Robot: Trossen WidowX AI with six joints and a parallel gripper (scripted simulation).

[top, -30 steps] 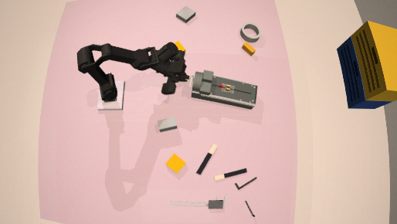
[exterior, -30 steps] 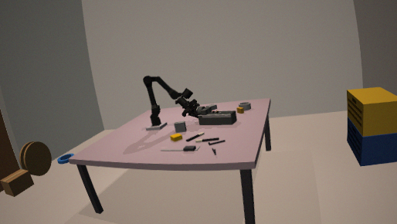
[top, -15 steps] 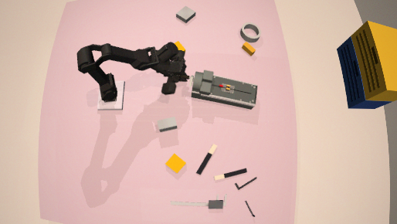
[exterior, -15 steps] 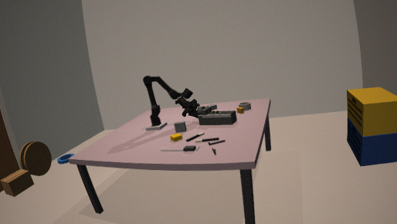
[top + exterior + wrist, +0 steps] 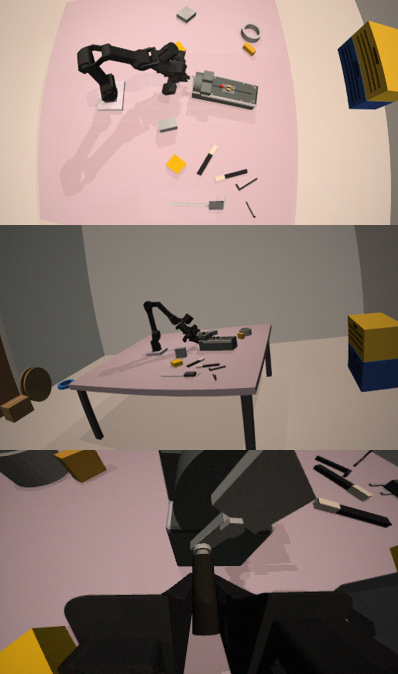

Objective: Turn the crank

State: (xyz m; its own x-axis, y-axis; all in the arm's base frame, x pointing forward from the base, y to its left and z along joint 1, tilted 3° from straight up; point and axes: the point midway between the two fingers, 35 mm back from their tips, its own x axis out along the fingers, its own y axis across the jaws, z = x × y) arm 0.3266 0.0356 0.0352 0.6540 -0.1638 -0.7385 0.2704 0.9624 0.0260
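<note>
Now: gripper tip 20 mm below the dark crank handle and 20 mm past it. The rest, counted from my gripper tip: orange block (290 mm ahead, 150 mm to the left, 20 mm below); then red pointer (130 mm ahead, 50 mm to the right, 40 mm above).
</note>
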